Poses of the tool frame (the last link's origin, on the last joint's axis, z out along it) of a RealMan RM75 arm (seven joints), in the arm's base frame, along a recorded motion.
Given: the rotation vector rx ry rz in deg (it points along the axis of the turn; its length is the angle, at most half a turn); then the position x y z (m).
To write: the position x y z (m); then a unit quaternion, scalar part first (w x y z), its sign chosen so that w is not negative. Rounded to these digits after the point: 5 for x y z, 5 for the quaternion.
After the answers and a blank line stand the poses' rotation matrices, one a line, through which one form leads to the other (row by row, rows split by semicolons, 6 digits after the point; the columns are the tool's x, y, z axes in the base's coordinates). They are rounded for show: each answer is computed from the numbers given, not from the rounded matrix.
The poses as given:
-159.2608, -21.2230, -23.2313, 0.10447, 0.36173, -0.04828
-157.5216, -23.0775, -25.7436, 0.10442, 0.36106, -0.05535
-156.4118, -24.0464, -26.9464, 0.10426, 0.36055, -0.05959
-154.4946, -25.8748, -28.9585, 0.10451, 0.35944, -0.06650
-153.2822, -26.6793, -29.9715, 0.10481, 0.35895, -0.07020
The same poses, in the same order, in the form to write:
0.10447, 0.36173, -0.04828, 0.15351, -0.96941, -0.12918, -0.14141
0.10442, 0.36106, -0.05535, 0.16271, -0.96373, -0.14119, -0.15750
0.10426, 0.36055, -0.05959, 0.16912, -0.96033, -0.14764, -0.16544
0.10451, 0.35944, -0.06650, 0.17966, -0.95405, -0.15978, -0.17883
0.10481, 0.35895, -0.07020, 0.18698, -0.95034, -0.16541, -0.18582

0.926632 0.293876 0.234501; 0.207047 -0.919494 0.334158; 0.313823 -0.261088 -0.912879
0.910517 0.323396 0.257633; 0.220885 -0.907179 0.358102; 0.349527 -0.269150 -0.897434
0.901662 0.339522 0.267825; 0.227605 -0.899206 0.373665; 0.367697 -0.275961 -0.888057
0.884979 0.369140 0.283809; 0.240631 -0.884385 0.399949; 0.398634 -0.285653 -0.871489
0.876219 0.383881 0.291333; 0.244904 -0.875358 0.416857; 0.415044 -0.293910 -0.861020

